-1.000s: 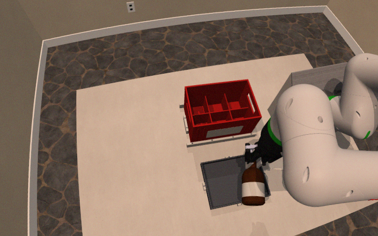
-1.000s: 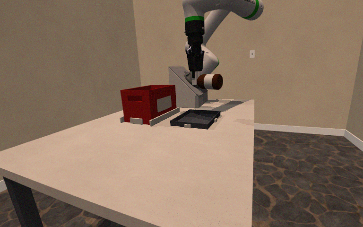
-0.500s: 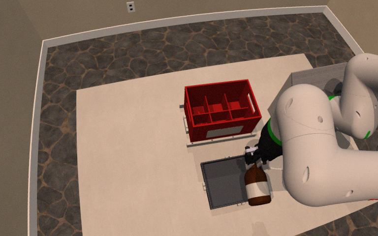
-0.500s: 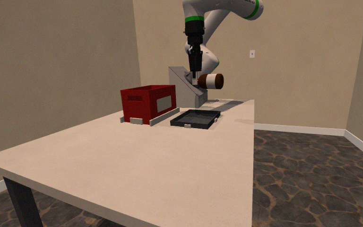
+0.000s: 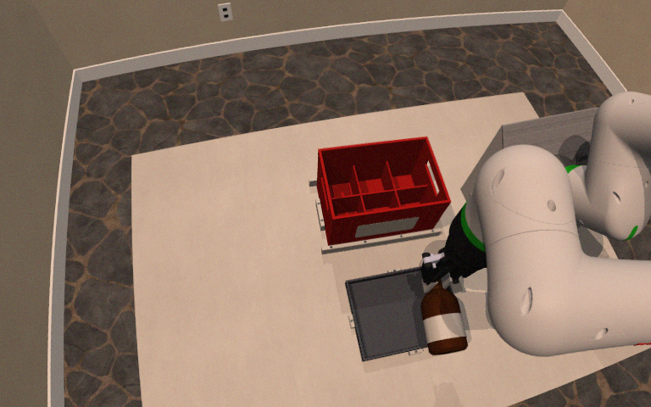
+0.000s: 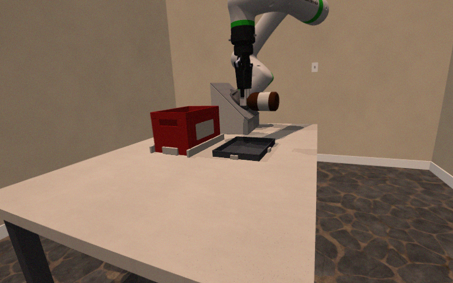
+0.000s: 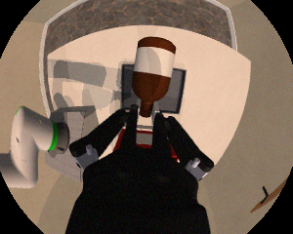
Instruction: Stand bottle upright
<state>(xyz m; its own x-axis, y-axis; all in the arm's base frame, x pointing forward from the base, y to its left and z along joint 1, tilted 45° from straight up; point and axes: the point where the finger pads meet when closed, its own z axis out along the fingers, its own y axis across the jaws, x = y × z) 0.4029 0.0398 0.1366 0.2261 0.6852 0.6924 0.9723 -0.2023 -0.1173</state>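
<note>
Now: the brown bottle 50 mm to the left of my hand, 20 mm below it and 10 mm ahead of it. From my hand the other things lie so: red crate 270 mm to the right, 140 mm below, 10 mm behind; then dark grey tray 210 mm below, 20 mm ahead.
</note>
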